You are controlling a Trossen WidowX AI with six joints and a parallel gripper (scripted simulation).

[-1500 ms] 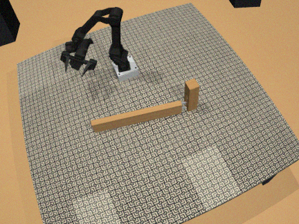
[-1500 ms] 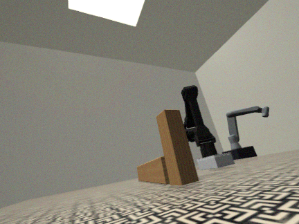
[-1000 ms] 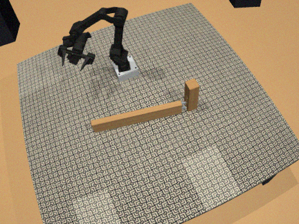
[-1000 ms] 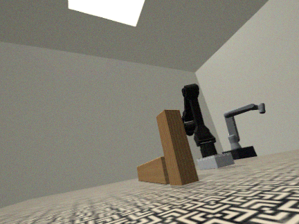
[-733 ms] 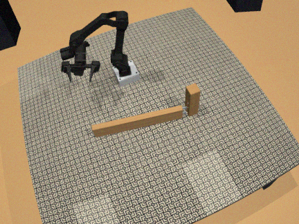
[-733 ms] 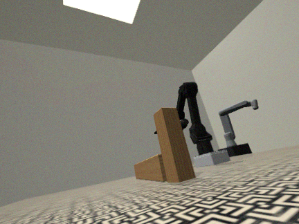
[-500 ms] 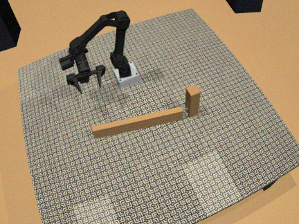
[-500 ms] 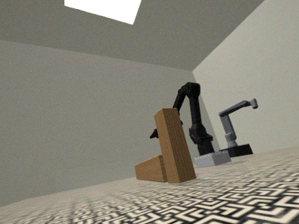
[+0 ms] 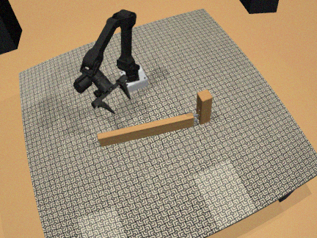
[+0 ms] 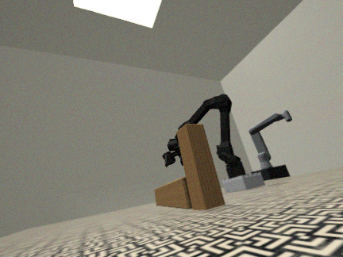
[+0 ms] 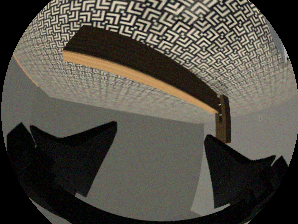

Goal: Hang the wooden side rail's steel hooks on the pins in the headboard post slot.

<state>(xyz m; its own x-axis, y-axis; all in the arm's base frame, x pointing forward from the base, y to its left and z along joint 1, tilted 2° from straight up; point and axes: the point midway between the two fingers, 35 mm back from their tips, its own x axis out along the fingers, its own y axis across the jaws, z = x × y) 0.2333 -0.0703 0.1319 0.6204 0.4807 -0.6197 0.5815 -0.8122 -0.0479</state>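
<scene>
The headboard post lies 4 cm ahead of my gripper tip, 34 cm to the left of it and 7 cm below it.
</scene>
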